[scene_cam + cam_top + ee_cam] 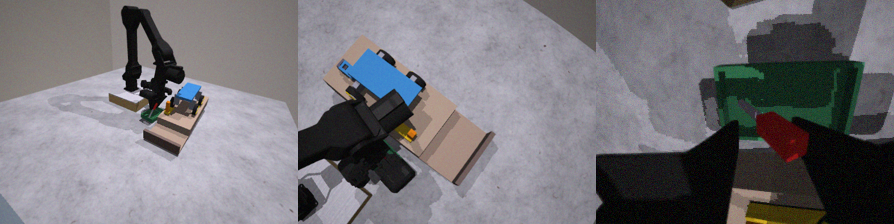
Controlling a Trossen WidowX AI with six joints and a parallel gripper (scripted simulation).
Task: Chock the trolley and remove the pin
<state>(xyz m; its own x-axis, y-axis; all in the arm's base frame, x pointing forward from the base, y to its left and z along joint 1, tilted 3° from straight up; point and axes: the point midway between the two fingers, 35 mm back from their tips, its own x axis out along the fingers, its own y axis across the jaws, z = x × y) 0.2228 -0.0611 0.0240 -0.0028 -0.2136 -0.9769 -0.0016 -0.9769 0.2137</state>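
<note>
The green tray is 50 mm below my gripper tip and 10 mm to the left of it. The rest, counted from my gripper tip: red-headed stop pin: right at my gripper tip; then yellow chock: 80 mm ahead, 30 mm above, 10 mm to the left; then blue trolley: 110 mm to the left, 110 mm ahead, 60 mm above.
</note>
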